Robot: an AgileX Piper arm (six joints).
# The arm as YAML. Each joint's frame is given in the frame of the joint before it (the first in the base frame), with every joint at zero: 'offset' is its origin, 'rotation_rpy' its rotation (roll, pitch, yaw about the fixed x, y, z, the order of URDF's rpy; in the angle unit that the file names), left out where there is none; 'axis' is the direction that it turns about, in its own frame. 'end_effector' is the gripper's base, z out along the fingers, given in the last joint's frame.
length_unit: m
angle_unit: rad
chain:
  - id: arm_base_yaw
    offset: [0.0, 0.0, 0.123]
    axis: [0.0, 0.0, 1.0]
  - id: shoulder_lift
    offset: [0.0, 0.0, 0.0]
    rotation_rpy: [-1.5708, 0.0, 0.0]
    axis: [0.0, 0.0, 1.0]
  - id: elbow
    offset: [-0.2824, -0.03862, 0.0]
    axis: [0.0, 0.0, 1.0]
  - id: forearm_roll
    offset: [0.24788, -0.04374, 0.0]
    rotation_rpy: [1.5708, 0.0, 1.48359]
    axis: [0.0, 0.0, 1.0]
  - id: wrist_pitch
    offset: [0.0, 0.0, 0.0]
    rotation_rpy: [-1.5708, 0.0, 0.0]
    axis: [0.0, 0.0, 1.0]
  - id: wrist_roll
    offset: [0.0, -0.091, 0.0]
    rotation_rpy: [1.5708, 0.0, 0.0]
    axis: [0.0, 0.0, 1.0]
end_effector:
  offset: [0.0, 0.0, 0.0]
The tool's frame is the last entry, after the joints.
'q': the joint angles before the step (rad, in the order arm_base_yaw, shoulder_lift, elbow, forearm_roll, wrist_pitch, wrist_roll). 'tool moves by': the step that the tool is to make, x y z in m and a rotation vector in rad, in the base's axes. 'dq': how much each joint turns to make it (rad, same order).
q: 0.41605, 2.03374, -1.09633, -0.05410, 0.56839, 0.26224
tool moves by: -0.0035, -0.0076, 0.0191, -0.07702, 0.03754, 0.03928
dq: -0.00288, -0.04780, -0.01695, -0.06881, 0.13060, 0.00006
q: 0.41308, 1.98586, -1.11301, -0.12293, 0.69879, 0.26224
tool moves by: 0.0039, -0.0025, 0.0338, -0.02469, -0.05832, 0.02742
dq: 0.00001, -0.07433, -0.03749, -0.05259, 0.06904, -0.00002
